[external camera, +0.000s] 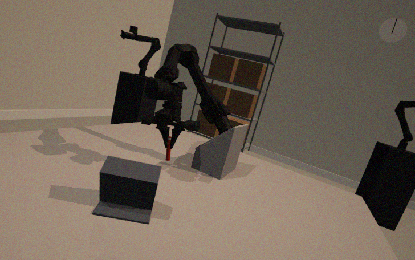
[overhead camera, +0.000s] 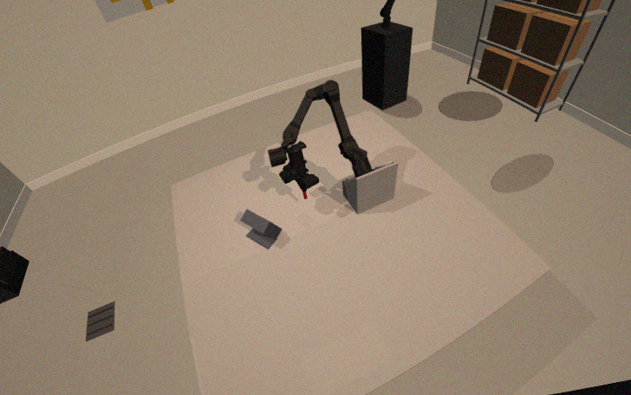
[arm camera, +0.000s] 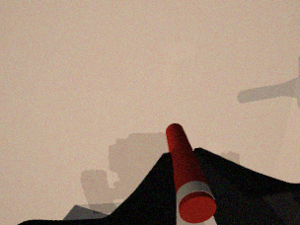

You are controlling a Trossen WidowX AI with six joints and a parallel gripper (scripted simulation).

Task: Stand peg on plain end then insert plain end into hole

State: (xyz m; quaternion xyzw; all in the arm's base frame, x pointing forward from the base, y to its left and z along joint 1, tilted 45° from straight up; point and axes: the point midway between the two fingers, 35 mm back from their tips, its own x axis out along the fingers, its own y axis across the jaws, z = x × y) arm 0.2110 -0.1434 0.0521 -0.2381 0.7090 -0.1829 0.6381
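Right now my gripper tip is 22 cm short of the dark sloped panel, 2 cm to the right of it and 4 cm above it. Round my gripper tip: red peg (2 cm above).
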